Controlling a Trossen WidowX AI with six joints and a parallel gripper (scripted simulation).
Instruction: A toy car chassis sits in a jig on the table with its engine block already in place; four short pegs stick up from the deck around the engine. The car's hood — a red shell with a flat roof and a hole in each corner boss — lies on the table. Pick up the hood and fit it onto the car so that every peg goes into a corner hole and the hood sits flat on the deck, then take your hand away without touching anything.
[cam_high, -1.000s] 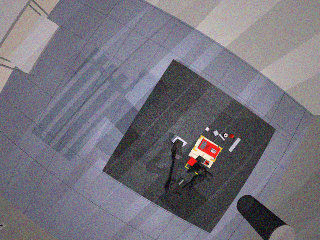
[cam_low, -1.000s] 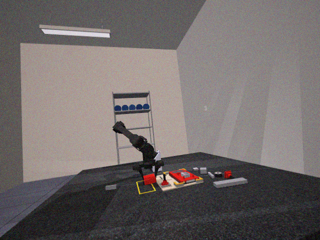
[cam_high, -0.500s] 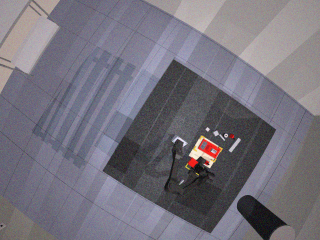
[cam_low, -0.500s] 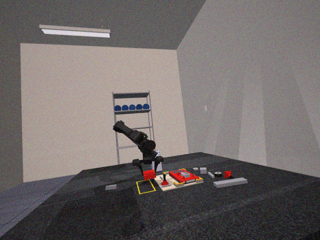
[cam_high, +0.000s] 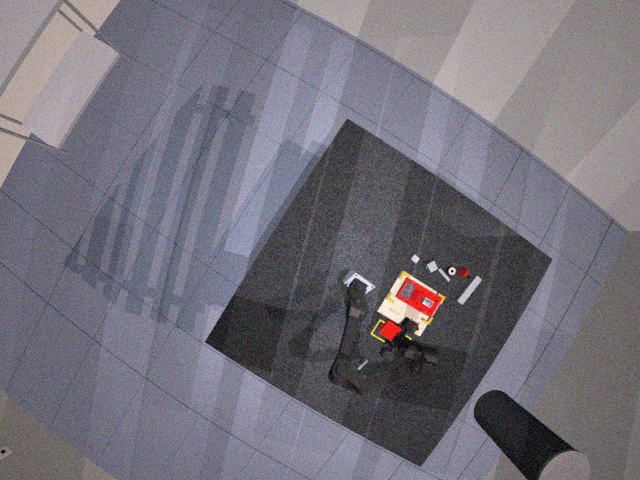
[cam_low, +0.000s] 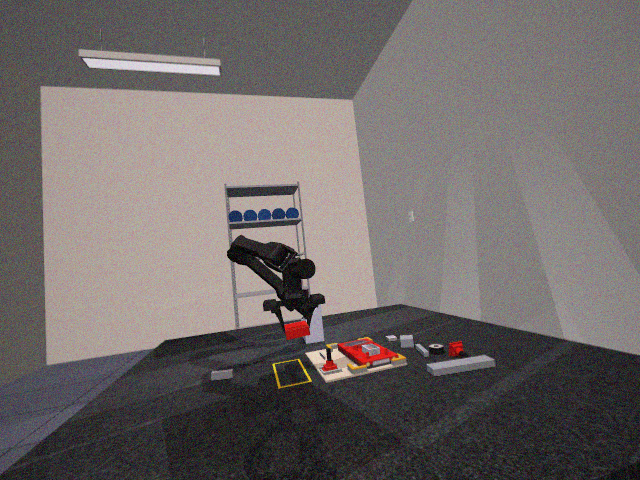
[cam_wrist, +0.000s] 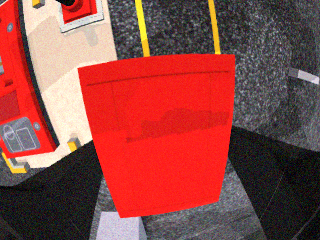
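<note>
Right now the grey engine block is 20 cm to the left of my gripper tip, 10 cm ahead of it and 7 cm below it. The rest, counted from my gripper tip: beige jig plate (16 cm to the left, 9 cm below, 6 cm ahead); red hood (right at my gripper tip); long grey bar (35 cm to the left, 27 cm ahead, 9 cm below).
</note>
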